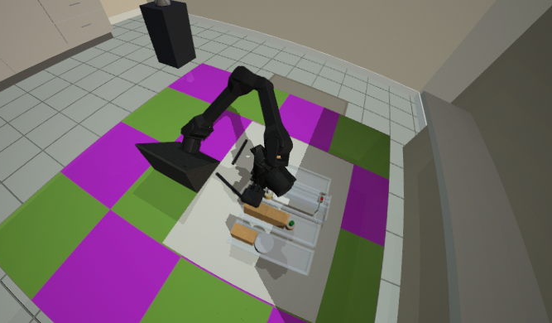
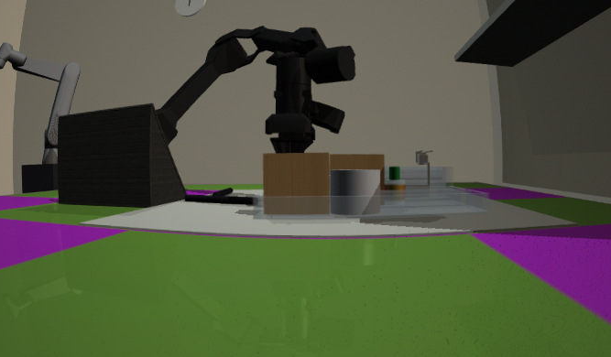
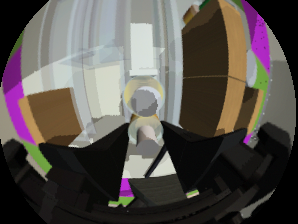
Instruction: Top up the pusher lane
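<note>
The sprung lane lies 140 mm ahead of my gripper tip, 30 mm to the left of it and 10 mm below it. From my gripper tip the other things lie so: red mark (220 mm ahead, 50 mm to the left, 40 mm above); then grey cylinder (100 mm ahead, 160 mm to the right).
</note>
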